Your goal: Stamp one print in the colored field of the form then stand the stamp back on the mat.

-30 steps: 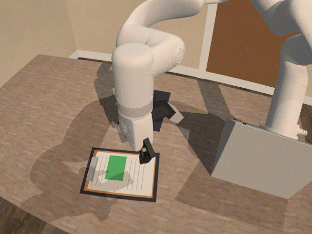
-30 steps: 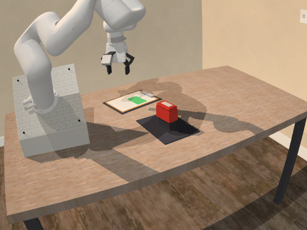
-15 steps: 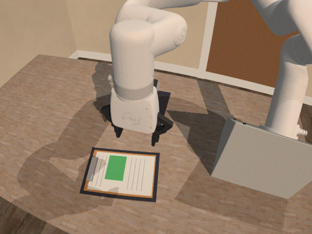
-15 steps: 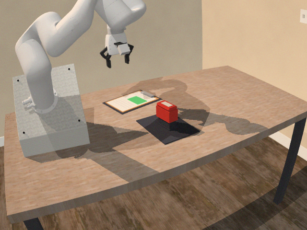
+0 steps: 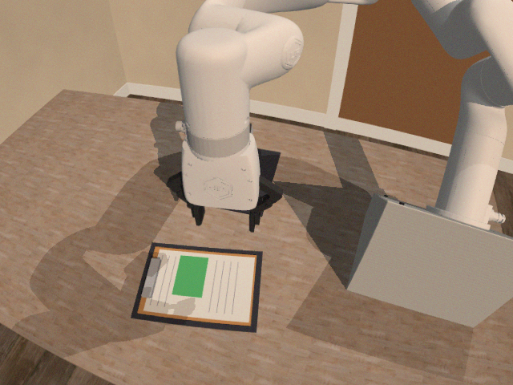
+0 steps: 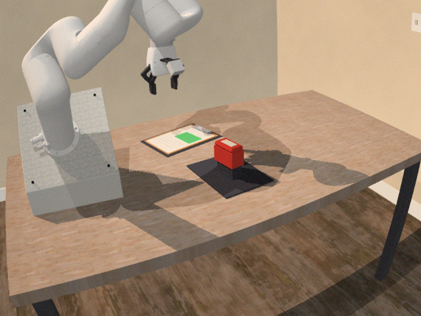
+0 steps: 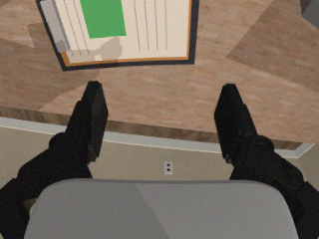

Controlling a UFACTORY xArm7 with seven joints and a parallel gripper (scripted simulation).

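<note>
Now: hand 6 cm short of the red stamp, 30 cm to the left of it and 16 cm above it. The rest, counted from my hand: form 8 cm ahead, 2 cm to the left, 21 cm below; mat 6 cm ahead, 30 cm to the right, 21 cm below.
</note>
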